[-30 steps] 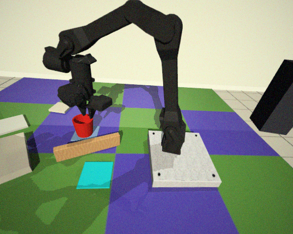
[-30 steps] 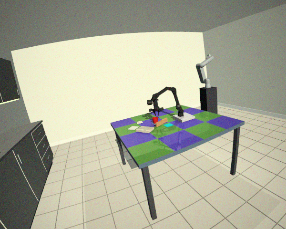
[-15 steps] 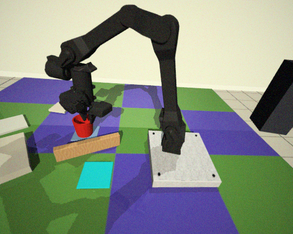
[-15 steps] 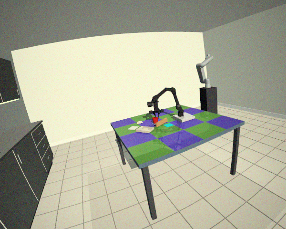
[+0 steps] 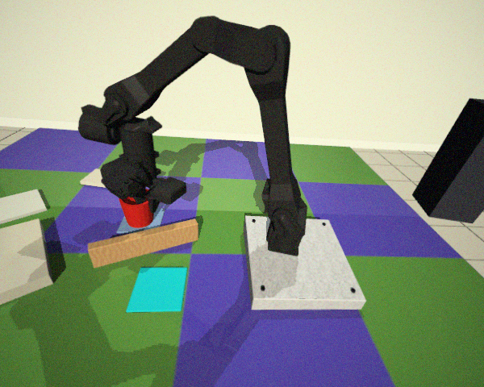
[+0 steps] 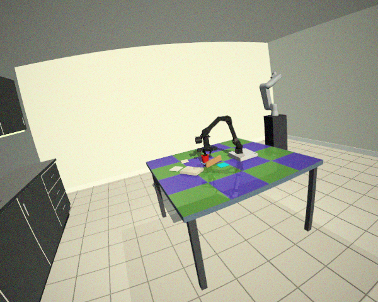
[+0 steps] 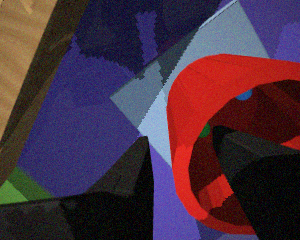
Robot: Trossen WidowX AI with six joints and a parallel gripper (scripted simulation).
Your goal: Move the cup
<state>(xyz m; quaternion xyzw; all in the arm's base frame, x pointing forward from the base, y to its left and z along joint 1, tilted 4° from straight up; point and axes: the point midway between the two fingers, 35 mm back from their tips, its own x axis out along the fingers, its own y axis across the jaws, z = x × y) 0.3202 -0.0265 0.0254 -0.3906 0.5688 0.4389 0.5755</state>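
Now: gripper tip 10 mm short of the green marble, 20 mm to the left of it and 30 mm above it. From my gripper tip the other things lie so: red cup: 30 mm ahead, 10 mm to the right, 10 mm below; then blue marble: 40 mm ahead, 10 mm to the right, 30 mm below; then pale blue pad: 30 mm ahead, 10 mm to the right, 60 mm below.
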